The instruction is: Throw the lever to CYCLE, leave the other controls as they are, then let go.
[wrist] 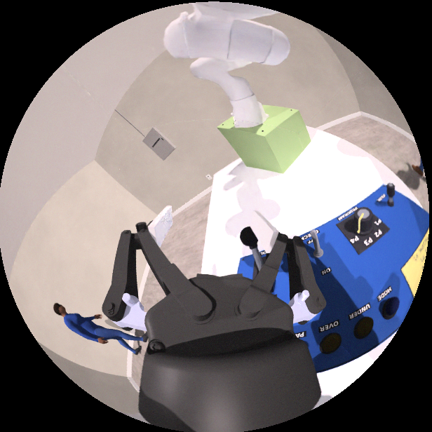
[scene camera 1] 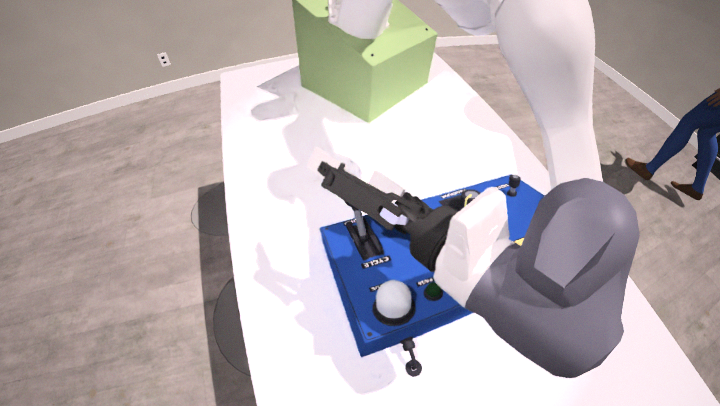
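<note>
The lever [scene camera 1: 359, 224] [wrist: 258, 257] stands in a black slot on the blue control panel [scene camera 1: 352, 282] [wrist: 350, 272]. Its shaft leans toward the slot end away from the CYCLE label [scene camera 1: 376, 262]. The lever's black knob [wrist: 248, 237] shows in the wrist view but is hidden behind a finger in the scene view. My gripper [scene camera 1: 354, 171] [wrist: 212, 216] is wide open and empty, above the lever end of the panel. In the wrist view the knob appears between the fingers, close beside the right one; whether it touches cannot be told.
The panel also carries a white dome [scene camera 1: 393, 299], a green button [scene camera 1: 433, 290], a toggle [wrist: 316, 245], a PROGRAM dial [wrist: 363, 217], a small black-tipped switch [scene camera 1: 513, 184] [wrist: 390, 194] and OVER [wrist: 331, 343] and UNDER [wrist: 364, 327] buttons. A green box [scene camera 1: 352, 75] [wrist: 275, 145] stands beyond.
</note>
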